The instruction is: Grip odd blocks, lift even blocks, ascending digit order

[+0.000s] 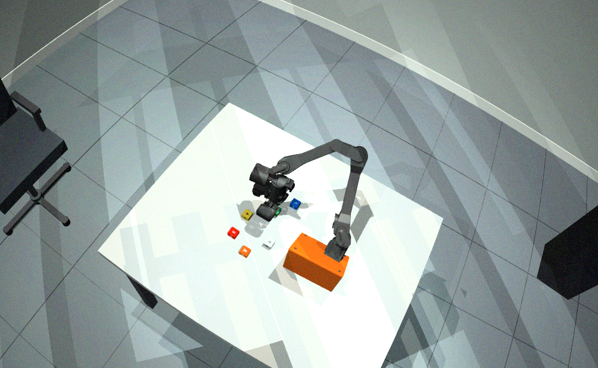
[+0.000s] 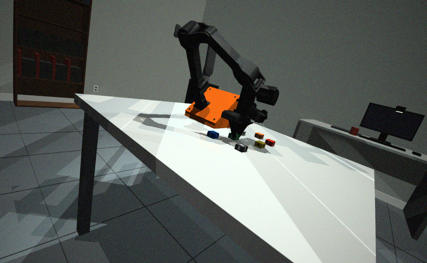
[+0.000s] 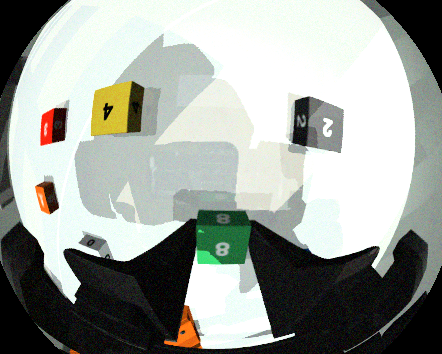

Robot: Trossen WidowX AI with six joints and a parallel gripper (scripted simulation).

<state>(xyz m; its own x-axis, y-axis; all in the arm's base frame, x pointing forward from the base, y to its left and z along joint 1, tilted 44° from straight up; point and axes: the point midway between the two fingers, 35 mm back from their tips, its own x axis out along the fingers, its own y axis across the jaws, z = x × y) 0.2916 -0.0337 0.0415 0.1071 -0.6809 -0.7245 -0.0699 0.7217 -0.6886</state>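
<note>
Right now my gripper tip is 70 mm short of the yellow block, 80 mm to the right of it and 10 mm above it. Round my gripper tip: black block 70 mm ahead, 60 mm to the right, 10 mm below; then green block 10 mm behind; then blue block 50 mm behind, 80 mm to the right, 10 mm below.
</note>
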